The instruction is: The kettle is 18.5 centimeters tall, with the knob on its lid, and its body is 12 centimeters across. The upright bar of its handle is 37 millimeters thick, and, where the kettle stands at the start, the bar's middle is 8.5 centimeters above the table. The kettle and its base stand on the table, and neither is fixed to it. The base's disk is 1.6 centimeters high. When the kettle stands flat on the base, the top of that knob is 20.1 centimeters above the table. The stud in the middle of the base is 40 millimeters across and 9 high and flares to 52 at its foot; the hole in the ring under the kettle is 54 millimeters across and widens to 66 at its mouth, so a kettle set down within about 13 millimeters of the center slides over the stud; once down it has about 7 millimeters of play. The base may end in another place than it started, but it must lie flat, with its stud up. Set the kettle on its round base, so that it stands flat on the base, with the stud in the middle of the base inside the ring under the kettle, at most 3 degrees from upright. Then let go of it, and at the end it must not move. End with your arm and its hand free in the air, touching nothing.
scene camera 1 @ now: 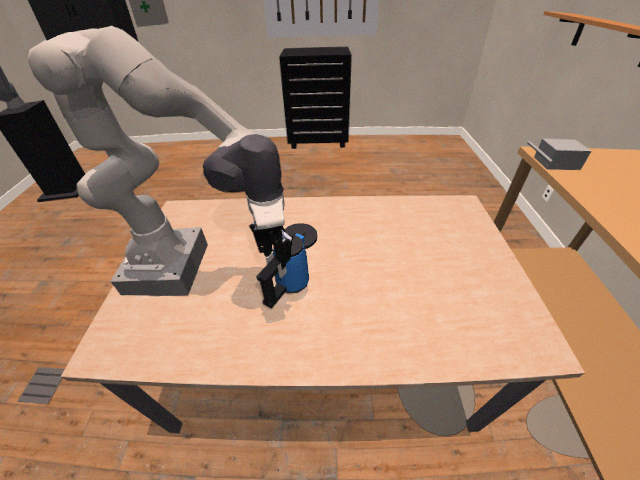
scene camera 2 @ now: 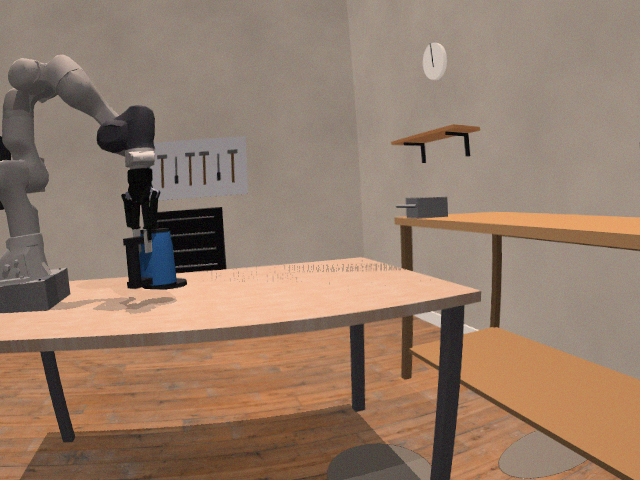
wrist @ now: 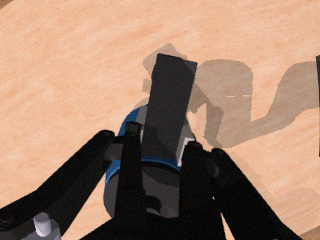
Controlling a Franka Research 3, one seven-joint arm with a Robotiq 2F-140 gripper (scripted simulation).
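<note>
Blue kettle (scene camera 2: 157, 268), (scene camera 1: 296, 279), (wrist: 173, 77). My gripper (scene camera 2: 143, 252), (scene camera 1: 277, 272), (wrist: 160, 120).
</note>
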